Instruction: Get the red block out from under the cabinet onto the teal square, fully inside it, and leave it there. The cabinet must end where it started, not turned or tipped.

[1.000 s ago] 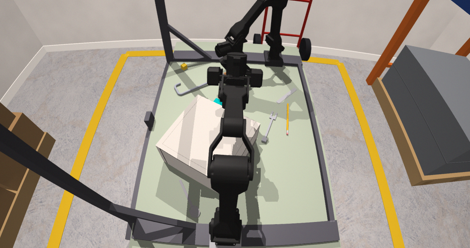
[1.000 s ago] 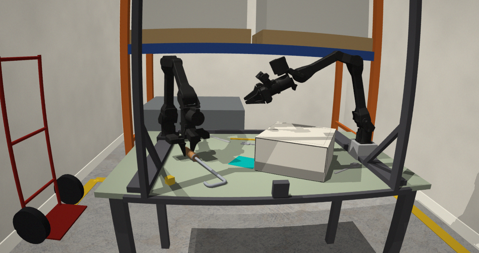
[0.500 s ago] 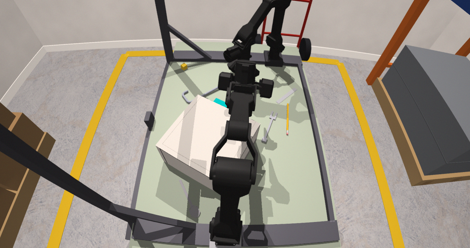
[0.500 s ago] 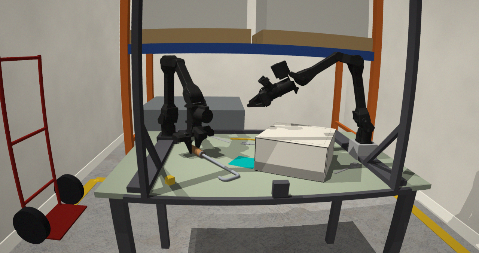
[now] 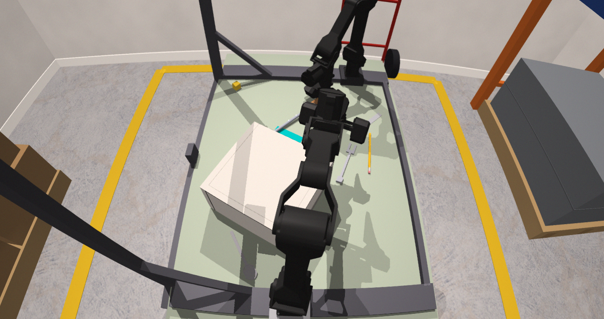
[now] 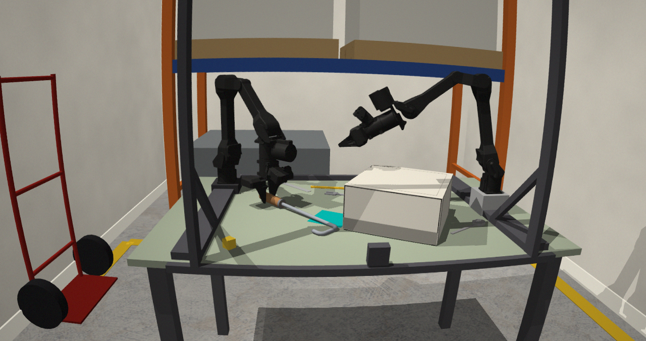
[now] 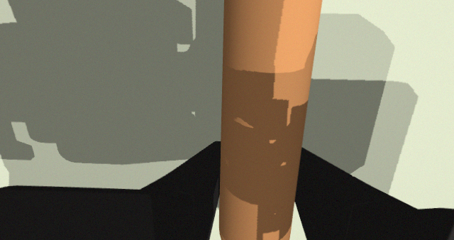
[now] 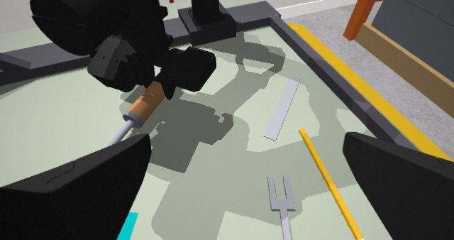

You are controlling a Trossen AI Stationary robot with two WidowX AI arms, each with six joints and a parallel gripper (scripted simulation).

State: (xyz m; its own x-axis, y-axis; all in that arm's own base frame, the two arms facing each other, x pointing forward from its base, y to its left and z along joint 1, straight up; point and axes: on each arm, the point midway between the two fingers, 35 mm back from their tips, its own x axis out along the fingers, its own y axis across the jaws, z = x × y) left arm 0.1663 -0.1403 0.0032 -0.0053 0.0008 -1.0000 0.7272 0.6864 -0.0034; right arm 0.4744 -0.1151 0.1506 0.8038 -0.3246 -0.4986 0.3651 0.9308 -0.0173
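The wrench is 25 cm to the right of my left hand, 15 cm ahead of it and 3 cm below it. Round my left hand: long grey rod tool 10 cm to the right, 10 cm behind, 2 cm below; teal square 23 cm to the right, 9 cm behind, 4 cm below; ruler 20 cm ahead, 4 cm to the right, 4 cm below.
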